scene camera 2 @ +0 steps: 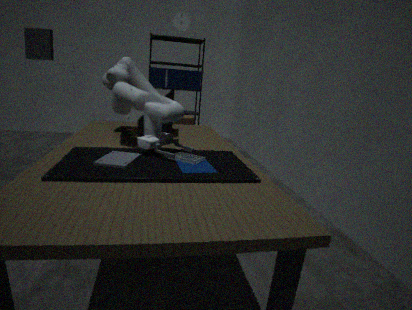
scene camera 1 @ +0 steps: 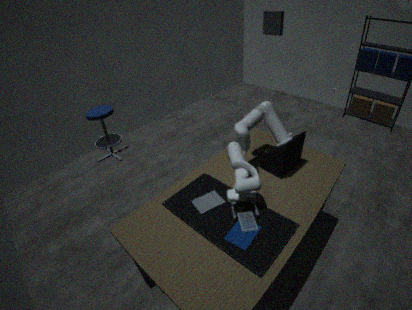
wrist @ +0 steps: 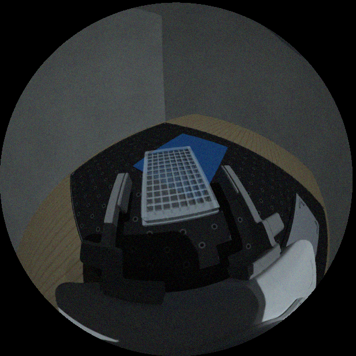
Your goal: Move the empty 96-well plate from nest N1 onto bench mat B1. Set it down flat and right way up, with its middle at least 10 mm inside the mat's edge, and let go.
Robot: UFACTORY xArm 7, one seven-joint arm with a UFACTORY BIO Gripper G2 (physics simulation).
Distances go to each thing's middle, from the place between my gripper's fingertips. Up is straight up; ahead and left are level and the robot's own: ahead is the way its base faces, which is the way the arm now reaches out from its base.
Scene:
The 96-well plate [wrist: 174, 188] is 2 cm below my hand, 1 cm to the left of it and 1 cm ahead of it. From my hand the other things lie so: blue bench mat B1 [wrist: 209, 154]: 7 cm ahead, 4 cm to the left, 2 cm below; then nest N1 [wrist: 301, 225]: 24 cm to the right, 7 cm ahead, 2 cm below.

